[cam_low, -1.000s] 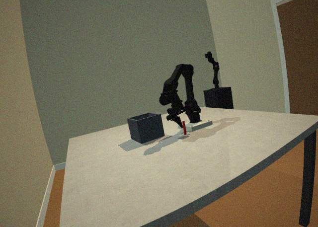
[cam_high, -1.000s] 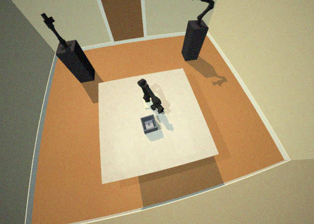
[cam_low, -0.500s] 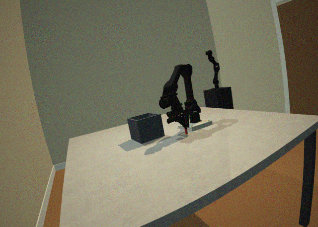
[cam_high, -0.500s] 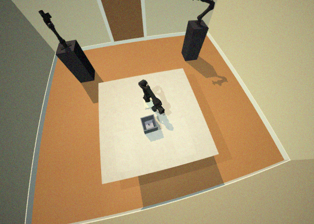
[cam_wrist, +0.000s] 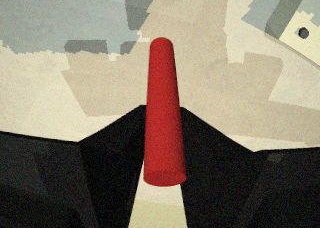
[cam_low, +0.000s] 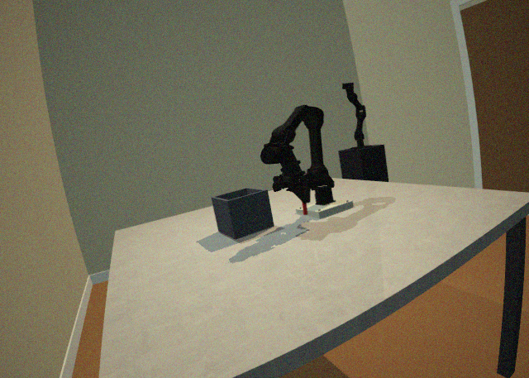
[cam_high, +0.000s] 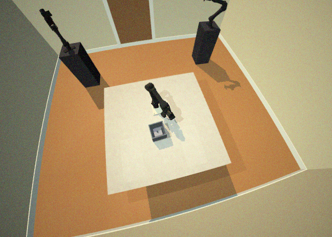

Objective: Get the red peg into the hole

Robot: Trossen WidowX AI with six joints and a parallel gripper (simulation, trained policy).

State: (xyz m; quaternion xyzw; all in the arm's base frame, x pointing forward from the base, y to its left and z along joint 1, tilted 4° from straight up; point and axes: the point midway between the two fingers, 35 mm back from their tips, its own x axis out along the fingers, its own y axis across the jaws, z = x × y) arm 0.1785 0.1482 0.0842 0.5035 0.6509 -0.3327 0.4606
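My gripper tip is 170 mm short of the grey plate, 190 mm to the left of it and 40 mm above it. From my gripper tip the other things lie so: red peg (10 mm to the right).
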